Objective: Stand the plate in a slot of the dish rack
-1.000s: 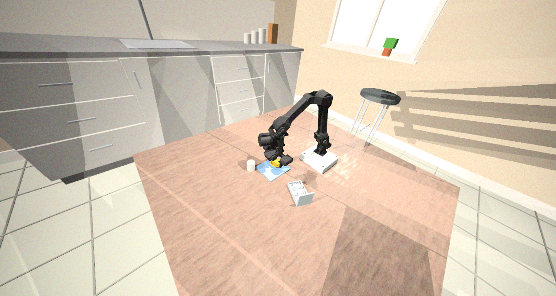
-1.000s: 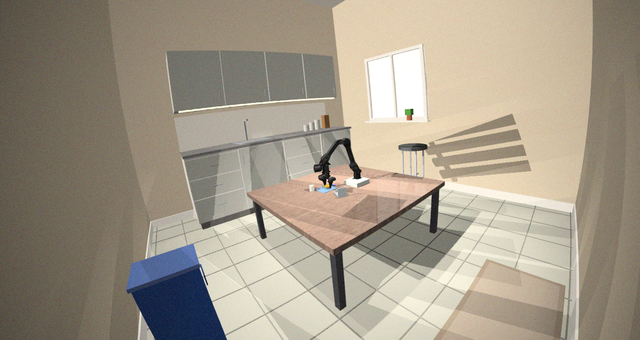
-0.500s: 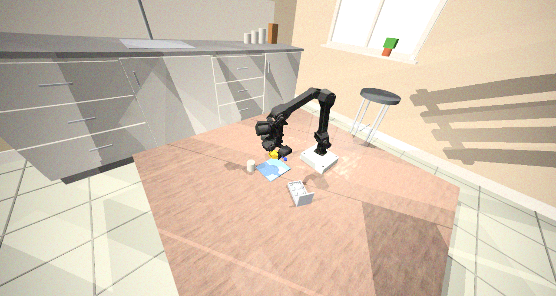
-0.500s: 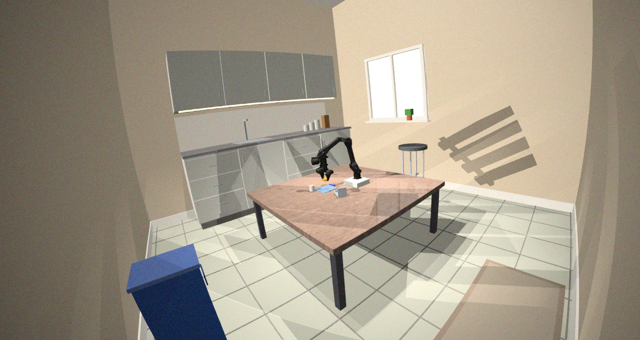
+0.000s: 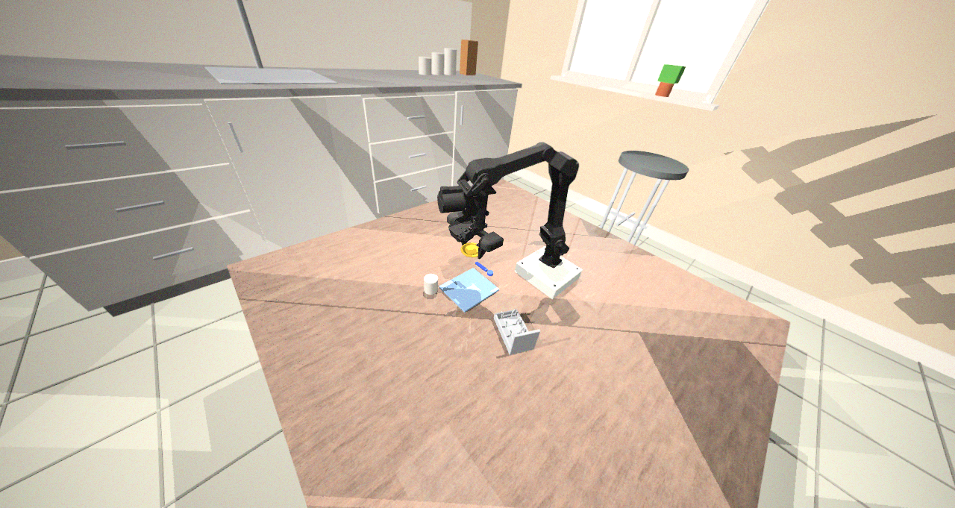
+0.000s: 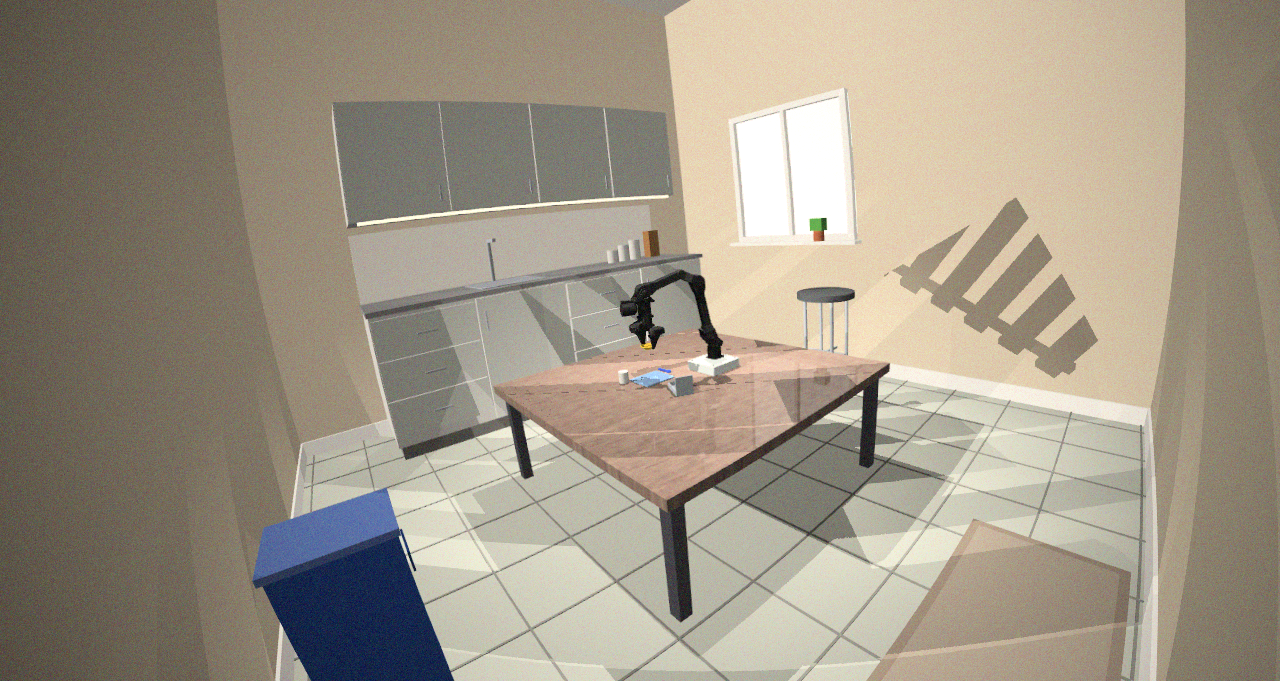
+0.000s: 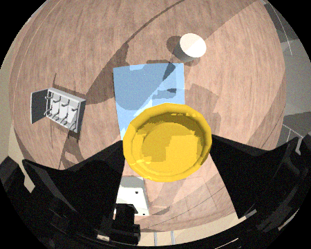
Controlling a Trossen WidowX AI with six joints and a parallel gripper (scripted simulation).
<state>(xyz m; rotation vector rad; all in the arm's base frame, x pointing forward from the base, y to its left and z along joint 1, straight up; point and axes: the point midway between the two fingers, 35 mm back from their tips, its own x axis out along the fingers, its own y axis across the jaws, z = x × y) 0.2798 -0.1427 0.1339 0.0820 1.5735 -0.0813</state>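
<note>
Right now the grey dish rack is 4 cm ahead of my gripper tip, 22 cm to the left of it and 12 cm below it. Round my gripper tip: white cup (10 cm ahead, 7 cm to the right, 12 cm below); yellow plate (1 cm above); light blue mat (1 cm ahead, 1 cm to the left, 14 cm below).
</note>
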